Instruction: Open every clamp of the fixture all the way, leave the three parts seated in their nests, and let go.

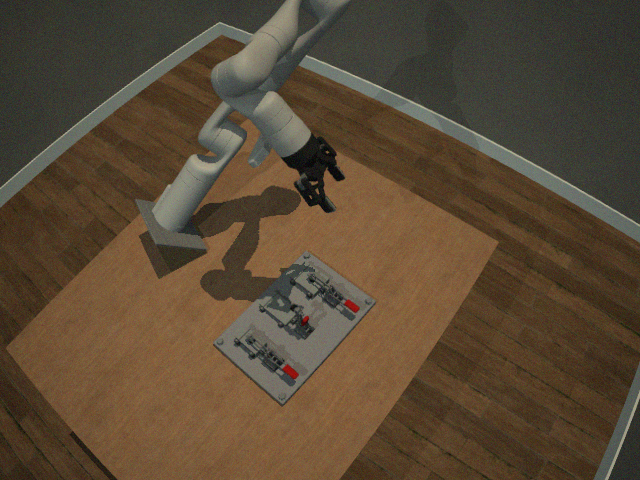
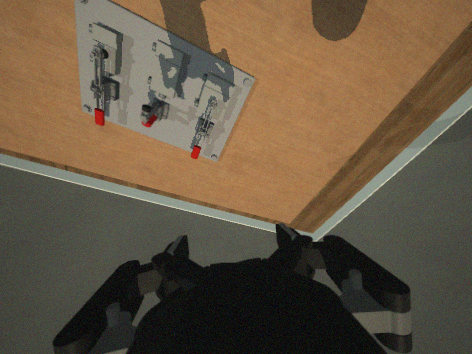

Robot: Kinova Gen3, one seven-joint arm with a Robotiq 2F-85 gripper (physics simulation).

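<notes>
The grey fixture plate lies on the table and bears three clamps. The clamp with a red handle and the one with a red handle have their handles lying low, pointing outward, and their arms reaching over their parts. The middle clamp's red handle stands raised, with its arm up off its part. The pale parts appear to sit in their nests; fine seating is too small to tell. My gripper is open, high above the table, away from the clamps.
The wooden table top surrounds the plate. Bolts stand at the plate's corners. The arm's base stands on the table's far left side. The arm's shadow falls across part of the plate.
</notes>
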